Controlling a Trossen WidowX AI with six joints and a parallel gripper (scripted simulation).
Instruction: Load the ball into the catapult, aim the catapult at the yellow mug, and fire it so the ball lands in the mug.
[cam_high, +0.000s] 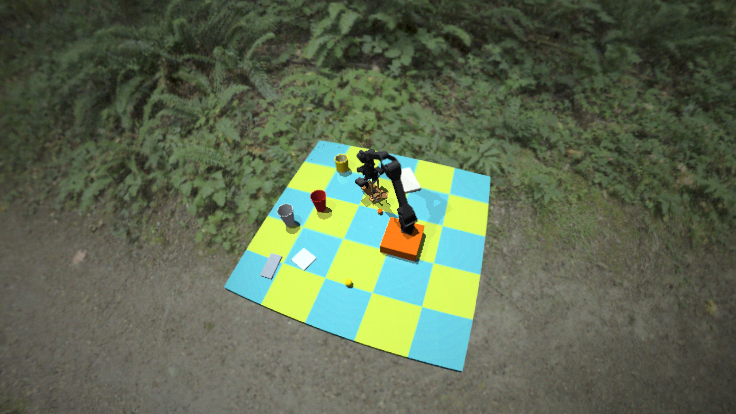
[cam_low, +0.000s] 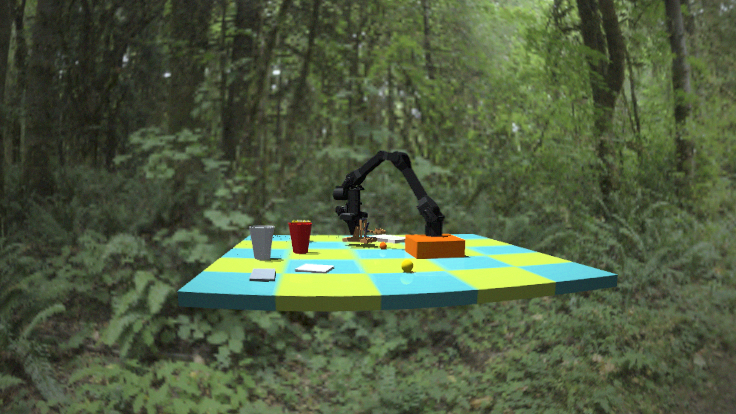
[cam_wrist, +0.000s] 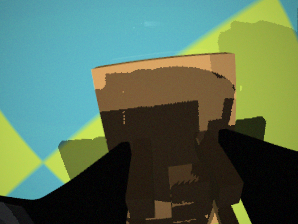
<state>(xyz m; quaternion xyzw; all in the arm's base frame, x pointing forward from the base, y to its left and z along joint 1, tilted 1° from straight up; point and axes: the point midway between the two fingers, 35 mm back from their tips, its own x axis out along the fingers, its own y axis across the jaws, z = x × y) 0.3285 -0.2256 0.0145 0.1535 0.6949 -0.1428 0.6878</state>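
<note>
The orange ball is 120 mm behind my gripper tip, 130 mm to the left of it and 30 mm below it. The rest, counted from my gripper tip: wooden catapult: 60 mm behind, 40 mm to the left, 20 mm above; then yellow mug: 260 mm ahead, 110 mm to the right, 20 mm below; then red mug: 220 mm ahead, 250 mm to the left, 20 mm below.
</note>
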